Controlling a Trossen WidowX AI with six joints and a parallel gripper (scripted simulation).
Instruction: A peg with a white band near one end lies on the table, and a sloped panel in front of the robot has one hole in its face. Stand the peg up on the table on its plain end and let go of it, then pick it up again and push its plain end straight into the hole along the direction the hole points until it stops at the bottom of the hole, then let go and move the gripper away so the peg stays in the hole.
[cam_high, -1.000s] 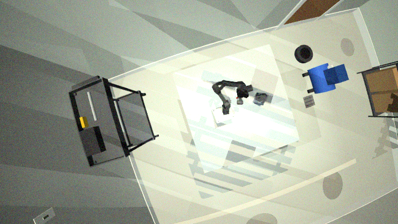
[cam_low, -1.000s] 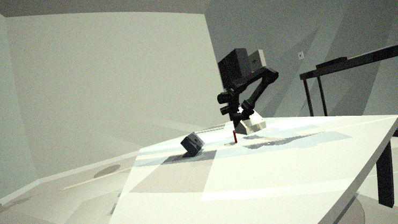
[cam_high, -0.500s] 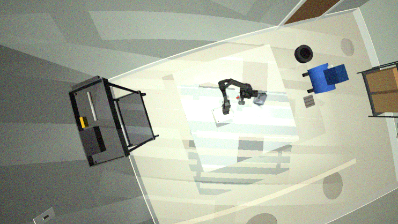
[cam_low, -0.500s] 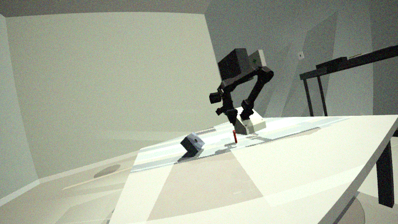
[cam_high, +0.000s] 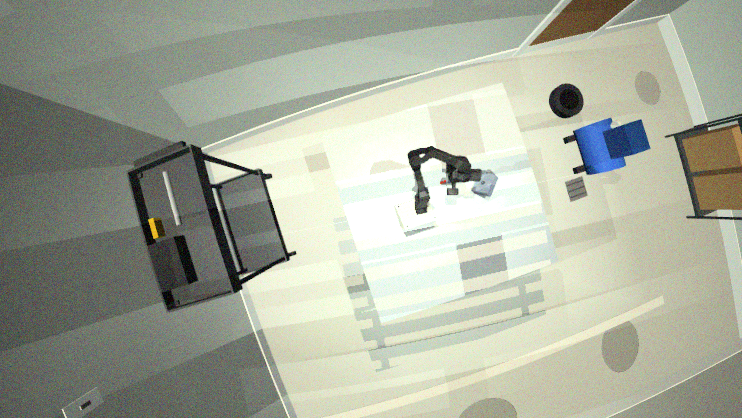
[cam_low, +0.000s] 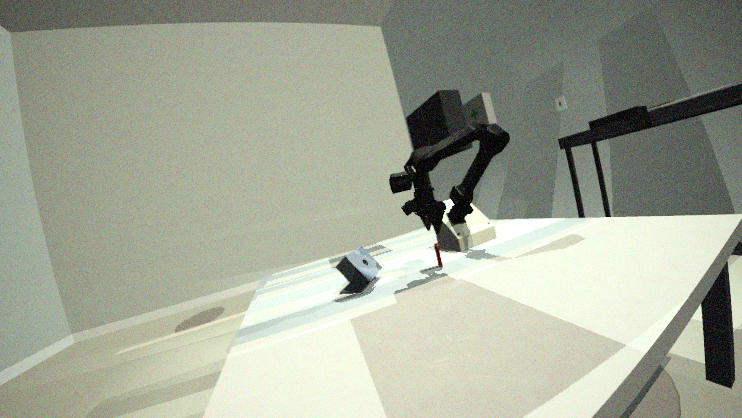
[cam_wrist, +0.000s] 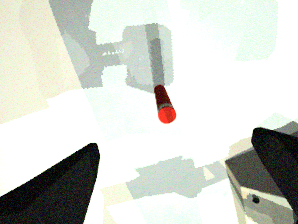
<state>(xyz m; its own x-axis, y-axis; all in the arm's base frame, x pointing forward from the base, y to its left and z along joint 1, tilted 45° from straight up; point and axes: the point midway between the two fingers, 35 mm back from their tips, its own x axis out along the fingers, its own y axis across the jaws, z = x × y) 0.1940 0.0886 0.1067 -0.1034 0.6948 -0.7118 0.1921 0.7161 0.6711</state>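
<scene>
The red peg is 60 mm below my gripper tip. The rest, counted from my gripper tip: sloped panel: 260 mm ahead, 70 mm to the right, 60 mm below.
</scene>
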